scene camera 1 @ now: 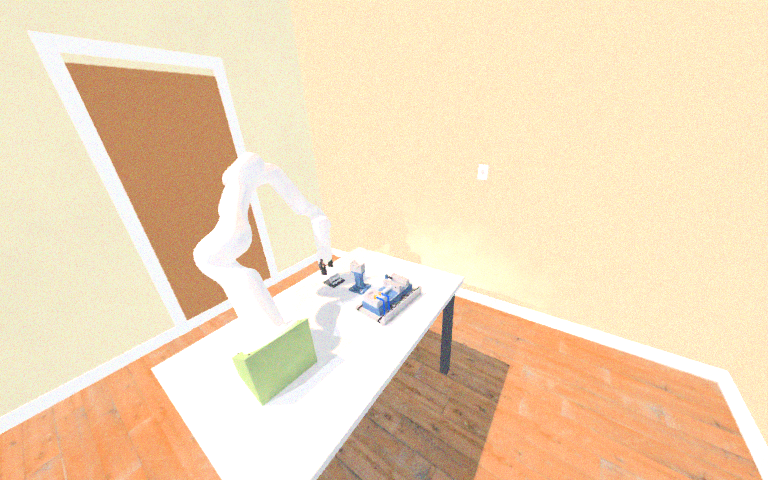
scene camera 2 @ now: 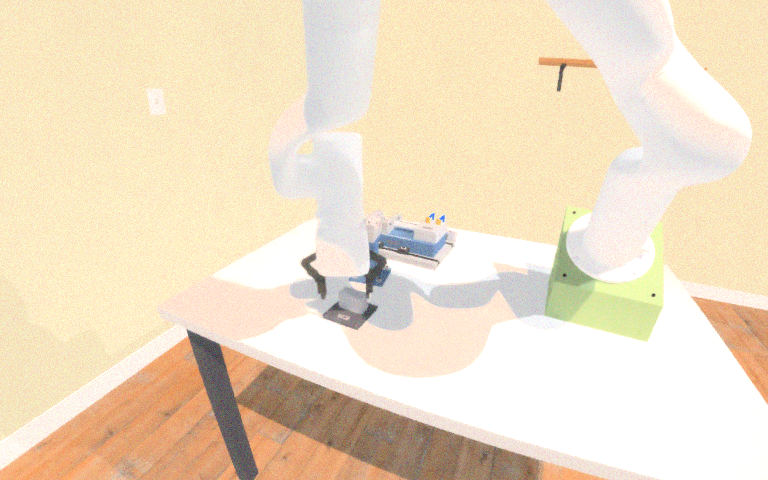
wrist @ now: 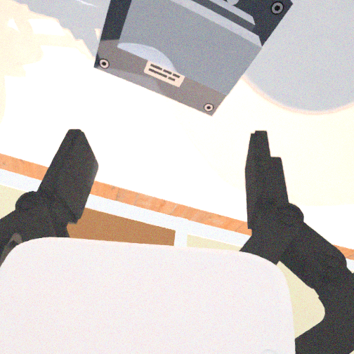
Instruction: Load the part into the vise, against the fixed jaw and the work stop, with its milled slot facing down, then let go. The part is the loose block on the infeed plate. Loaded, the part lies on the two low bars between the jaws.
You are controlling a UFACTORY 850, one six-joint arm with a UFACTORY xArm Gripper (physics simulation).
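The part, a grey block (scene camera 1: 335, 277) (scene camera 2: 352, 300) (wrist: 185, 50), lies on the dark infeed plate (scene camera 2: 343, 318) (wrist: 195, 96). In the wrist view a dark groove runs along its upper side, partly cut off by the frame's top edge. My gripper (scene camera 1: 327, 268) (scene camera 2: 345, 294) (wrist: 166, 147) is open and empty, its fingers wide apart. It hangs above and a little to one side of the plate, clear of the block. The blue and light grey vise (scene camera 1: 405, 292) (scene camera 2: 419, 244) stands on the table. The bars between its jaws and the work stop cannot be made out.
A blue stand with a light grey head (scene camera 1: 357, 275) (scene camera 2: 373, 226) stands between the infeed plate and the vise. Blue and orange pieces stick up at one end of the vise. The arm's green base block (scene camera 1: 280, 362) (scene camera 2: 603, 311) stands on the white table (scene camera 1: 339, 396) (scene camera 2: 509, 384).
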